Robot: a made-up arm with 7 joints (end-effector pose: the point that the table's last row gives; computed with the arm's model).
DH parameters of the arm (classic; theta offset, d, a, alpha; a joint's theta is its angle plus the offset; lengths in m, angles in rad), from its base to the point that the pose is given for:
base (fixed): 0 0.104 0.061 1.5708
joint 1: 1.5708 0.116 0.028 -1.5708
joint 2: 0 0.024 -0.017 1.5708
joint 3: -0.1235 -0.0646 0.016 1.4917
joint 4: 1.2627 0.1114 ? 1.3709
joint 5: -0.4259 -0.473 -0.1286 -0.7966
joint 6: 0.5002 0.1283 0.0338 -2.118
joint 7: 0.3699 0 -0.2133 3.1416
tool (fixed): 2.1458 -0.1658 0 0
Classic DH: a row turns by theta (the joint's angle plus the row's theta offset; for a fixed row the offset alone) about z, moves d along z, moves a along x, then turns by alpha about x.
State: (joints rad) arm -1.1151 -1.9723 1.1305 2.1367 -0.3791 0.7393 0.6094
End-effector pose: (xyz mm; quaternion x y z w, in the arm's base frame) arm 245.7 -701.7 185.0 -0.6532 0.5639 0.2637 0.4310
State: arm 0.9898 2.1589 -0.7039 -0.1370 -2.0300 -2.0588 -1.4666
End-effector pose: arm -532.4 -284.4 68.4 -0.1064 0.2934 0.8911 0.3294
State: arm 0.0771 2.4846 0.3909 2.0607 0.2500 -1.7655 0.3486
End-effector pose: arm 343.6 -551.6 -243.3 -0.7374 -0.2260 -0.3121 0.5547
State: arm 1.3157 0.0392 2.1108 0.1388 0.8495 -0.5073 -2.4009
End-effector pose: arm 24.3 -204.2 618.1 -0.9922 -0.0860 -0.0861 0.0261
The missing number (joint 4, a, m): 0.0449
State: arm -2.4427 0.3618 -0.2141 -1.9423 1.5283 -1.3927 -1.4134
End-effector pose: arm 454.0 -320.1 -261.9 -0.1206 -0.0573 -0.4539 0.8810
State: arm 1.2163 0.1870 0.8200 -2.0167 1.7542 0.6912 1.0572
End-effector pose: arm 37.2 -467.4 -178.2 -0.1315 -0.1060 -0.5698 0.8042
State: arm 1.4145 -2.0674 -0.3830 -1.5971 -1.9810 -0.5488 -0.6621
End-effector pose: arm 596.7 -257.3 332.3 0.2437 -0.5202 -0.4473 0.6855
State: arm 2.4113 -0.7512 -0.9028 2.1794 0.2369 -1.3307 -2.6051
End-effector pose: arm -262.6 184.2 -218.3 0.0805 0.3728 -0.8738 0.3017
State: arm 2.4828 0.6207 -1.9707 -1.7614 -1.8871 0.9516 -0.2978
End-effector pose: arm 87.9 -532.0 372.1 -0.7669 -0.3966 -0.1391 0.4850
